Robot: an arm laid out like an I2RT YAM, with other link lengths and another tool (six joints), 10 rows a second.
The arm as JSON. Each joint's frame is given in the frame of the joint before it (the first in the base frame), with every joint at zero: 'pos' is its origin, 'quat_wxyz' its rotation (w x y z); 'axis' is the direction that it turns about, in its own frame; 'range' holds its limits. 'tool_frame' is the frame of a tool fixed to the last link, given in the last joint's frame.
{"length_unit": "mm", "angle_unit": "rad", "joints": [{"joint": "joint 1", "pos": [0.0, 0.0, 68.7], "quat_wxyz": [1.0, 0.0, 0.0, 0.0], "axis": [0.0, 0.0, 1.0], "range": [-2.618, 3.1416]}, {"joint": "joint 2", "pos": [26.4, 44.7, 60.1], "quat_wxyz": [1.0, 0.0, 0.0, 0.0], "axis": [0.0, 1.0, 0.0], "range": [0.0, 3.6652]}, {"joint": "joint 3", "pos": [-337.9, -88.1, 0.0], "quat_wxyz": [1.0, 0.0, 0.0, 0.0], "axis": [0.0, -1.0, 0.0], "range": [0.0, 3.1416]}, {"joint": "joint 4", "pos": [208.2, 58.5, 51.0], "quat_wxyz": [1.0, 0.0, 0.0, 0.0], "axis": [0.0, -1.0, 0.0], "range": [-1.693, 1.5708]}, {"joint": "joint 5", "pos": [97.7, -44.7, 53.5], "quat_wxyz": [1.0, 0.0, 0.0, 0.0], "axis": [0.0, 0.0, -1.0], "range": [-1.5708, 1.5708]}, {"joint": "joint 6", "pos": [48.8, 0.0, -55.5], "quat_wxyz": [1.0, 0.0, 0.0, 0.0], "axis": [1.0, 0.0, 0.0], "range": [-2.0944, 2.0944]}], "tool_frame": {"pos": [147.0, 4.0, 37.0], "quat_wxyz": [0.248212, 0.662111, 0.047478, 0.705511]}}
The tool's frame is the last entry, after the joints.
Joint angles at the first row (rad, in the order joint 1, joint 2, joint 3, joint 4, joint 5, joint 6):
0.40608, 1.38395, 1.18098, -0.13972, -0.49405, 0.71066
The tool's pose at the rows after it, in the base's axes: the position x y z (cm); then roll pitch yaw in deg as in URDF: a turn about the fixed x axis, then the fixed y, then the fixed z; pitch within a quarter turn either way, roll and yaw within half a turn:
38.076 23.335 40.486 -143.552 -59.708 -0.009
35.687 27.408 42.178 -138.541 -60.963 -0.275
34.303 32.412 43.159 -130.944 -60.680 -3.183
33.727 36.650 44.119 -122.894 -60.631 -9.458
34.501 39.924 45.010 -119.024 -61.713 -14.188
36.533 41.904 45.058 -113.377 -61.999 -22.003
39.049 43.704 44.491 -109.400 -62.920 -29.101
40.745 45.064 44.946 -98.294 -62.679 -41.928
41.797 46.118 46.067 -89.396 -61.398 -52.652
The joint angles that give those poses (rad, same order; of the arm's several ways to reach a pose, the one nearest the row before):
0.42998, 1.37497, 1.20147, -0.18623, -0.53675, 0.67313
0.55655, 1.36578, 1.20264, -0.13187, -0.49339, 0.72361
0.68696, 1.41216, 1.20267, -0.01508, -0.44418, 0.80130
0.79728, 1.47155, 1.20264, 0.12240, -0.35701, 0.86980
0.86343, 1.54944, 1.26153, 0.18282, -0.26826, 0.88194
0.88396, 1.63127, 1.28280, 0.29275, -0.19951, 0.90070
0.89472, 1.72460, 1.31719, 0.38579, -0.12617, 0.89532
0.90848, 1.80685, 1.32304, 0.55108, -0.06094, 0.90241
0.92773, 1.87025, 1.36320, 0.64993, 0.00880, 0.90457

